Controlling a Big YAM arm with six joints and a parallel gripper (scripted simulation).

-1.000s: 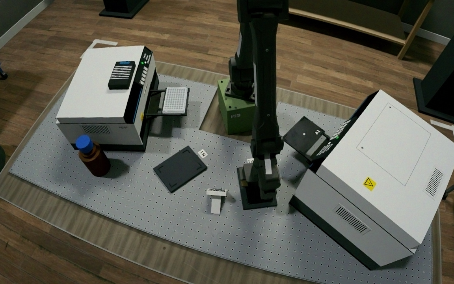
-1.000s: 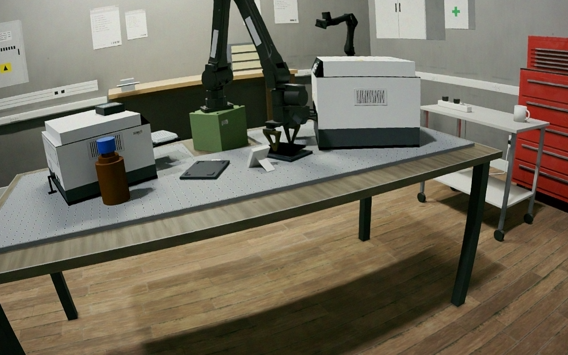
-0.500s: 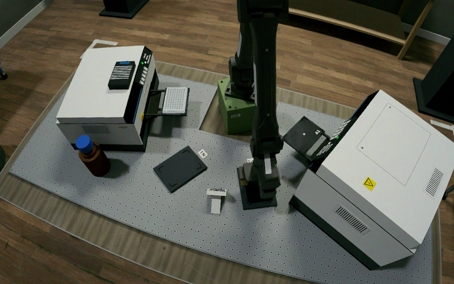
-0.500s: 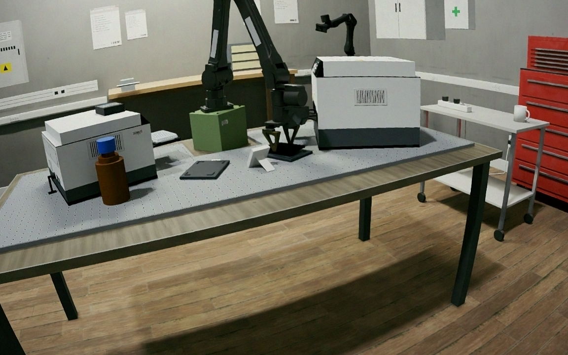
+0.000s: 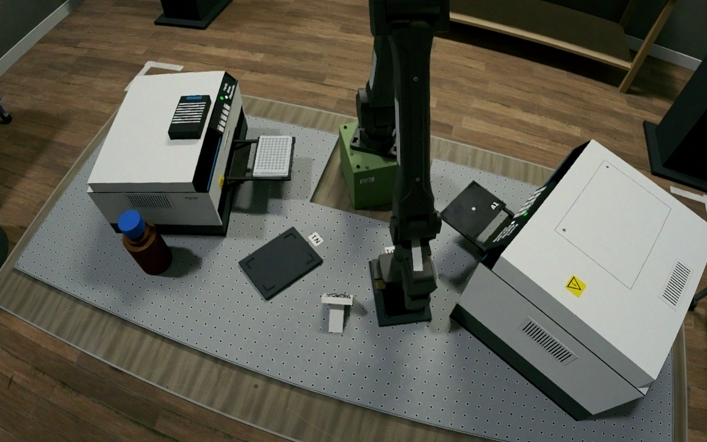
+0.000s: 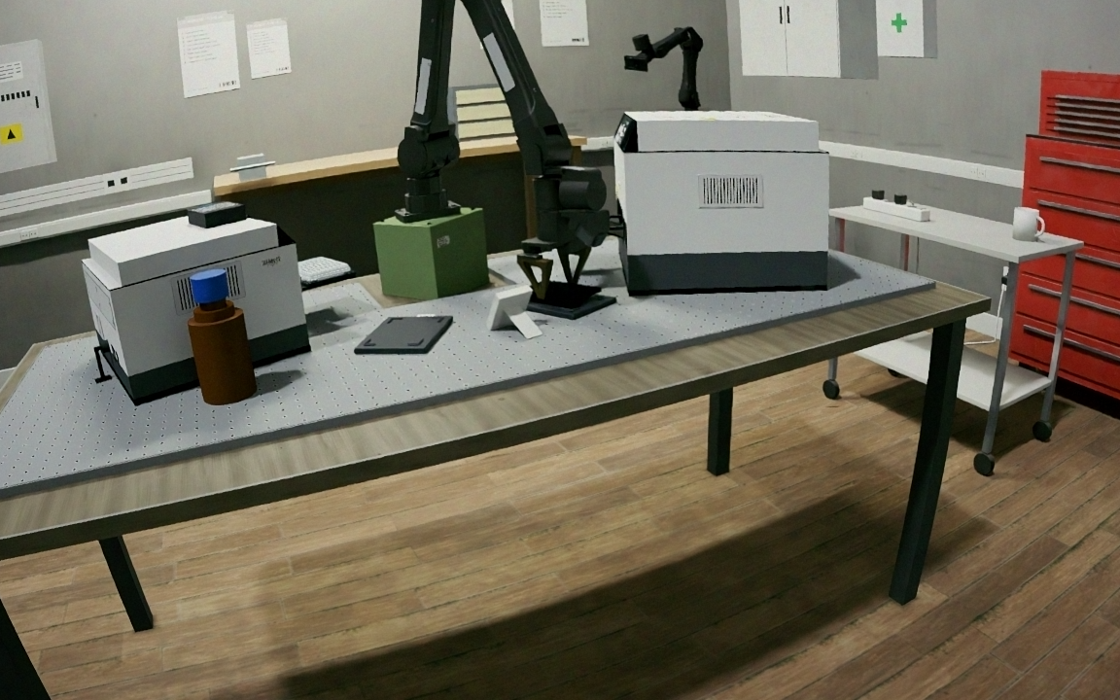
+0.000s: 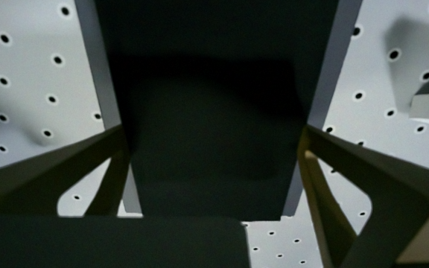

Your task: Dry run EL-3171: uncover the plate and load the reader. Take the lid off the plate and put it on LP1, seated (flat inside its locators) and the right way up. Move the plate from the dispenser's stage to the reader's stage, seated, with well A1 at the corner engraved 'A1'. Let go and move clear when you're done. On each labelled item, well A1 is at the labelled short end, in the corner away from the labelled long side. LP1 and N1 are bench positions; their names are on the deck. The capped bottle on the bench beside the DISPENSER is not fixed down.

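Right now the dark lid is 1 cm below my hand. Round my hand: well plate: 22 cm behind, 39 cm to the right, 6 cm above; then LP1 pad: 2 cm below; then N1 nest: 2 cm ahead, 28 cm to the right, 2 cm below.
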